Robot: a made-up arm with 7 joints.
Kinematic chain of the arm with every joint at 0, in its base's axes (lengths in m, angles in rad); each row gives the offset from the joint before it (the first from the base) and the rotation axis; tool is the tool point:
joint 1: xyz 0 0 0.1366 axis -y
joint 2: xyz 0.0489 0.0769 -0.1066 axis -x
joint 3: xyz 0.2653 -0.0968 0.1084 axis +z
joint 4: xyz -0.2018 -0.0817 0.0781 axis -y
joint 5: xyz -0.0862 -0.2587 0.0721 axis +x
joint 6: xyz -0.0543 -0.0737 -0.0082 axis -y
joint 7: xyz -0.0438 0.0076 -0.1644 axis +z
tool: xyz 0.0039 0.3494 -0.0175
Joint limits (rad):
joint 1: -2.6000..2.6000
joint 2: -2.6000..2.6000
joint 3: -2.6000..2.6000
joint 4: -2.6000..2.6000
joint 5: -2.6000..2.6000
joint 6: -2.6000..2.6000
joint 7: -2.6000..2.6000
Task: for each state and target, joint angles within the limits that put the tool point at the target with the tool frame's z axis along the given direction. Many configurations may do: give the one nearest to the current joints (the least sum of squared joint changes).
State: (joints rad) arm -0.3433 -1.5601 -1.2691 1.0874 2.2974 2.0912 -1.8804
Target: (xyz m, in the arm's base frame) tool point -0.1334 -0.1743 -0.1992 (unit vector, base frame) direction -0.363 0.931 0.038
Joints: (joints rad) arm -0.3344 -1.2168 -1.1360 1.0963 1.9274 1.3347 -2.2564
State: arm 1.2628 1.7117 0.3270 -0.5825 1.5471 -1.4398 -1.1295
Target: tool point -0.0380 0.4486 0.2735 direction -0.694 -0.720 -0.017
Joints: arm 2.1632 1.5599 -0.1621 -0.9596 1.6265 -1.0172 -1.2808
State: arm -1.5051 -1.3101 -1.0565 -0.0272 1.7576 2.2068 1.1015
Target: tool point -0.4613 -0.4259 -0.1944 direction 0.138 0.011 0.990
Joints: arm -1.1243 -1.6585 -0.1175 0.3284 2.0484 2.0990 0.6076
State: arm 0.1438 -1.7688 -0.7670 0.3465 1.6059 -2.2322 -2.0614
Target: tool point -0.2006 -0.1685 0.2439 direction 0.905 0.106 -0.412
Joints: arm -0.0498 -2.0245 -0.8408 0.0032 1.7124 -2.0293 -1.8156
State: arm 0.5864 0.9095 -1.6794 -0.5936 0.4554 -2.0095 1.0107
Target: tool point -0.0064 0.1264 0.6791 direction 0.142 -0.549 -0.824
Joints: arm 0.1498 0.1209 -1.6716 -0.7564 0.1757 -1.9337 0.8843
